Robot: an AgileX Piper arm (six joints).
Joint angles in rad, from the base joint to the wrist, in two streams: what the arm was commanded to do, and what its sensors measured. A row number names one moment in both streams.
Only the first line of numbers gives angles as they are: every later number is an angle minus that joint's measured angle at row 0.
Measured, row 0:
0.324 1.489 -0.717 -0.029 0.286 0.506
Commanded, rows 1 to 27:
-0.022 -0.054 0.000 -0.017 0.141 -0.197
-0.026 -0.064 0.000 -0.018 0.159 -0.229
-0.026 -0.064 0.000 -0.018 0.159 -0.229
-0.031 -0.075 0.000 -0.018 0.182 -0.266
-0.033 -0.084 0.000 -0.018 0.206 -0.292
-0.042 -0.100 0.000 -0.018 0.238 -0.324
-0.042 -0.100 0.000 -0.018 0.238 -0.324
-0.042 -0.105 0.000 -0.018 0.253 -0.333
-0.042 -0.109 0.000 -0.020 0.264 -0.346
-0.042 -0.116 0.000 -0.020 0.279 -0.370
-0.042 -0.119 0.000 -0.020 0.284 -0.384
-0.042 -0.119 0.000 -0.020 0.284 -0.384
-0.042 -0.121 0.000 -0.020 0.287 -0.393
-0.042 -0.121 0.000 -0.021 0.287 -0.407
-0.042 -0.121 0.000 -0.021 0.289 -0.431
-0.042 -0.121 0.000 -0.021 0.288 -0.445
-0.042 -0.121 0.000 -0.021 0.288 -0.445
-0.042 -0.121 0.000 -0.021 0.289 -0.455
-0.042 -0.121 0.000 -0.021 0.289 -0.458
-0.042 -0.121 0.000 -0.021 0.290 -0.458
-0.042 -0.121 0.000 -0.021 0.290 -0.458
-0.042 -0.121 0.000 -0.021 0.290 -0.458
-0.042 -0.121 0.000 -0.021 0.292 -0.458
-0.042 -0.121 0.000 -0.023 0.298 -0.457
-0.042 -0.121 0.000 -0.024 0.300 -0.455
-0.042 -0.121 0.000 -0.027 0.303 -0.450
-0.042 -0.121 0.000 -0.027 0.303 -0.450
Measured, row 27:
-0.036 -0.112 0.000 -0.017 0.284 -0.446
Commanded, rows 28 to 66:
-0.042 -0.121 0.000 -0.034 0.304 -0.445
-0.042 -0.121 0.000 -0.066 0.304 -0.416
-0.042 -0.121 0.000 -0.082 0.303 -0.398
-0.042 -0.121 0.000 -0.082 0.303 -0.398
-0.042 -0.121 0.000 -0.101 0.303 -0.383
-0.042 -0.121 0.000 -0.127 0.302 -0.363
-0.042 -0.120 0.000 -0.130 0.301 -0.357
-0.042 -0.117 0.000 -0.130 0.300 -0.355
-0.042 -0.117 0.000 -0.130 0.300 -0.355
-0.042 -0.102 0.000 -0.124 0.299 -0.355
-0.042 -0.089 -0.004 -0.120 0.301 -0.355
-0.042 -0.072 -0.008 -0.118 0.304 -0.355
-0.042 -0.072 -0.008 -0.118 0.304 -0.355
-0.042 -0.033 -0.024 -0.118 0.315 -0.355
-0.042 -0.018 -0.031 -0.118 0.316 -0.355
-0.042 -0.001 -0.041 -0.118 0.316 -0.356
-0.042 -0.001 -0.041 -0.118 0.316 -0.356
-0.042 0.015 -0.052 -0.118 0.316 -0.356
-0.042 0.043 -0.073 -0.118 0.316 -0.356
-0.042 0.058 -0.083 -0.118 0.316 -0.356
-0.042 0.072 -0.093 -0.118 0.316 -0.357
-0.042 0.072 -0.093 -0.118 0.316 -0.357
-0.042 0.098 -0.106 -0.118 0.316 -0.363
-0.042 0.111 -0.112 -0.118 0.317 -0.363
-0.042 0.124 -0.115 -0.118 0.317 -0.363
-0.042 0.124 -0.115 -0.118 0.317 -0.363
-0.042 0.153 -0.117 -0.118 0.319 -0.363
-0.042 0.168 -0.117 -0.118 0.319 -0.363
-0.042 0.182 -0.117 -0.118 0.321 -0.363
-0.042 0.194 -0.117 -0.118 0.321 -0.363
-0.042 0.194 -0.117 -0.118 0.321 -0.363
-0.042 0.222 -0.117 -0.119 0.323 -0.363
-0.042 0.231 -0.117 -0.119 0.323 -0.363
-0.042 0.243 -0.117 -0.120 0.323 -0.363
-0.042 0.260 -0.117 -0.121 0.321 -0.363
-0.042 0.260 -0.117 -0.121 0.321 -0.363
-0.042 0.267 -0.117 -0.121 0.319 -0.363
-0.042 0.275 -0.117 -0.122 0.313 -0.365
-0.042 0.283 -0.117 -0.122 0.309 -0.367
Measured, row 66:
-0.036 0.270 -0.113 -0.116 0.315 -0.366
